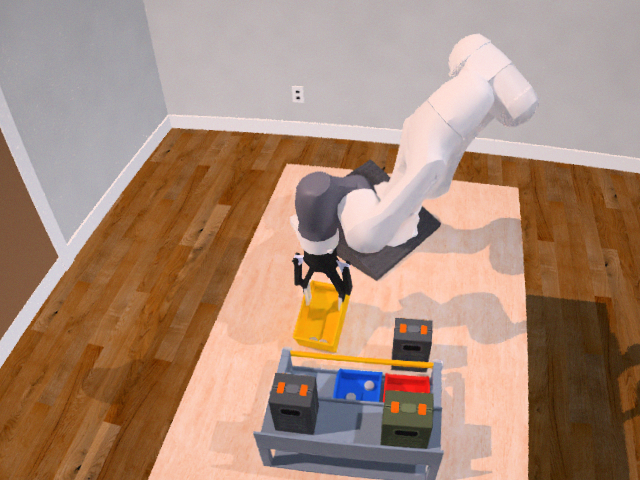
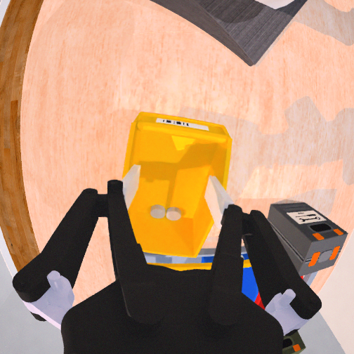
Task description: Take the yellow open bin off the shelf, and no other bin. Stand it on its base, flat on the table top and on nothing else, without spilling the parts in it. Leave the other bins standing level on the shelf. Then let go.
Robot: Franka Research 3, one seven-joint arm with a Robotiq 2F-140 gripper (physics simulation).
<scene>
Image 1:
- my gripper: 325, 304
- yellow open bin: 321, 319
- red bin: 405, 383
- blue bin: 347, 381
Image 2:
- my gripper: 173, 181
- yellow open bin: 176, 155
</scene>
